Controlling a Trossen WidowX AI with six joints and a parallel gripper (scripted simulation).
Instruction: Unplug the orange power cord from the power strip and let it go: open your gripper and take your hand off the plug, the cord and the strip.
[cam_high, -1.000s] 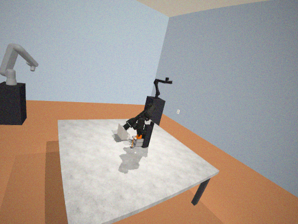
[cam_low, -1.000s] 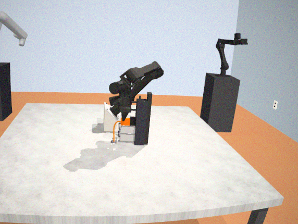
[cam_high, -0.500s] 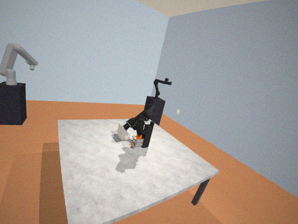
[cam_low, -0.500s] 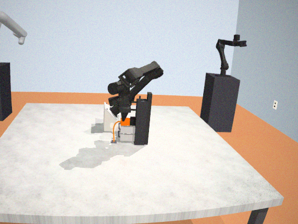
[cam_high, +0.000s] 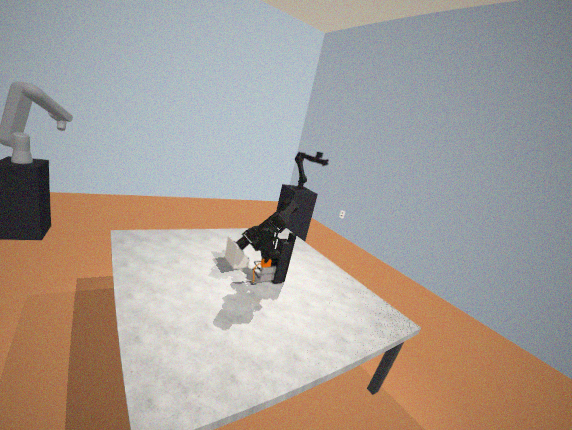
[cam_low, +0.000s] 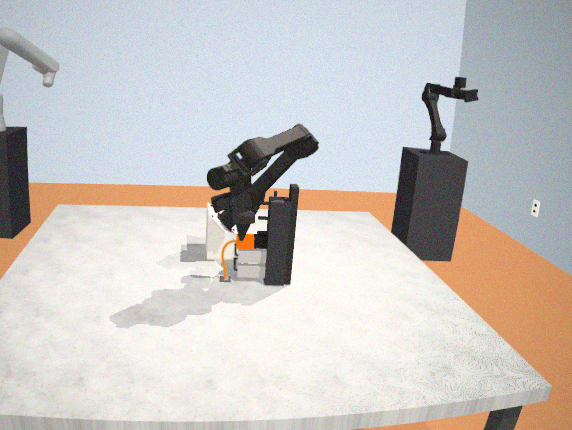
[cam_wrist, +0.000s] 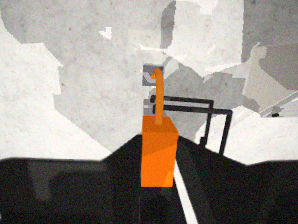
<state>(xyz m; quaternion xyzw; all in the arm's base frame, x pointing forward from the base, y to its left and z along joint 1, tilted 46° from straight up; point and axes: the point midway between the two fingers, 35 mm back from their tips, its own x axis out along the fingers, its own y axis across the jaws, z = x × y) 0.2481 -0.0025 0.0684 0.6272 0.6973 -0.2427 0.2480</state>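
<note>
The orange plug is 3 cm to the left of my gripper tip and 1 cm behind it.
</note>
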